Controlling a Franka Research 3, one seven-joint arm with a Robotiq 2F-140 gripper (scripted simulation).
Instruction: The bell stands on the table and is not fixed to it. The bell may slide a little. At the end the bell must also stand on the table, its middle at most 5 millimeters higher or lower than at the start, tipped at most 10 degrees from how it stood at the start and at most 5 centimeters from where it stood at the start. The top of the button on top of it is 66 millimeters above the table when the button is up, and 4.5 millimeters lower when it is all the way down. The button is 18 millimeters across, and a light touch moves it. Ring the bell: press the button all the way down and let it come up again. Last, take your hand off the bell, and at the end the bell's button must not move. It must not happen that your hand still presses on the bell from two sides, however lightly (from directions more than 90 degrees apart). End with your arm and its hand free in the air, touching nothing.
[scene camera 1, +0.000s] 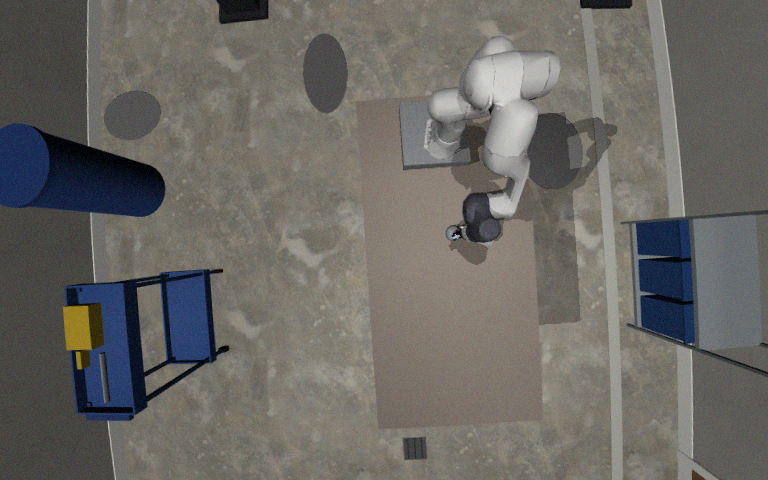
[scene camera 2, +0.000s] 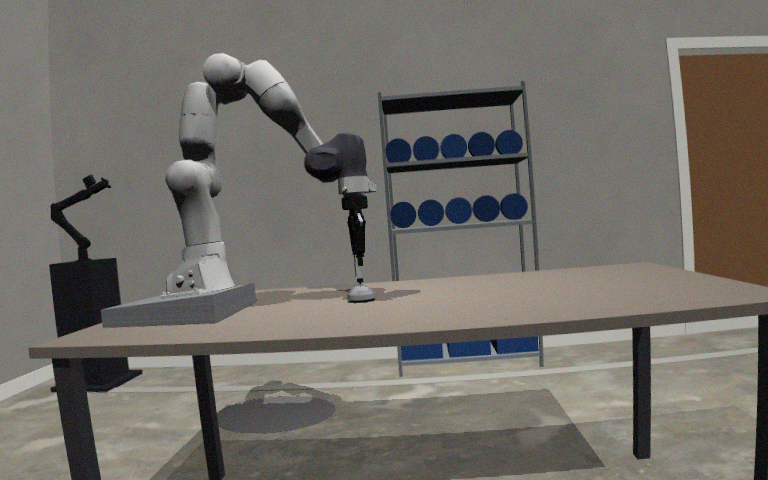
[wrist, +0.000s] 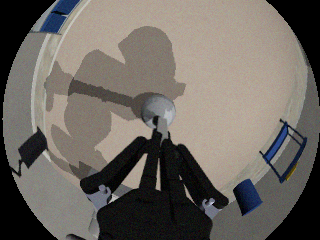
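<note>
You'd see my gripper (scene camera 2: 360, 276) there, and the wrist view has the gripper (wrist: 161, 124) in it too.
</note>
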